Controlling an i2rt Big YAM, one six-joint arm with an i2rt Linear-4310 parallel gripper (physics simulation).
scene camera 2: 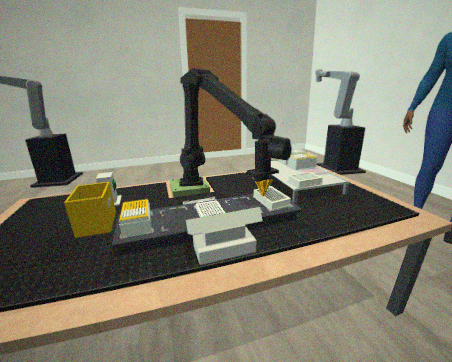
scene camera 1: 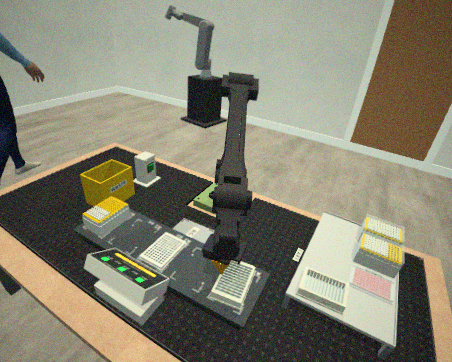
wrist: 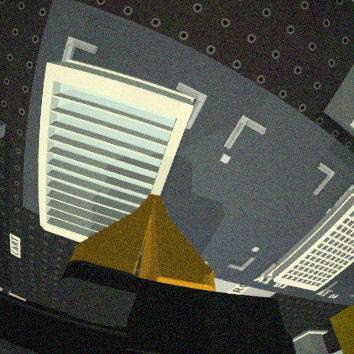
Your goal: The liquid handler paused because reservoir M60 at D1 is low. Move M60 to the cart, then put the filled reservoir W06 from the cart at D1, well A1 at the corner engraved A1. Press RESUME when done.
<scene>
A pink plate [scene camera 1: 380,287] sits on a white cart tray.
</scene>
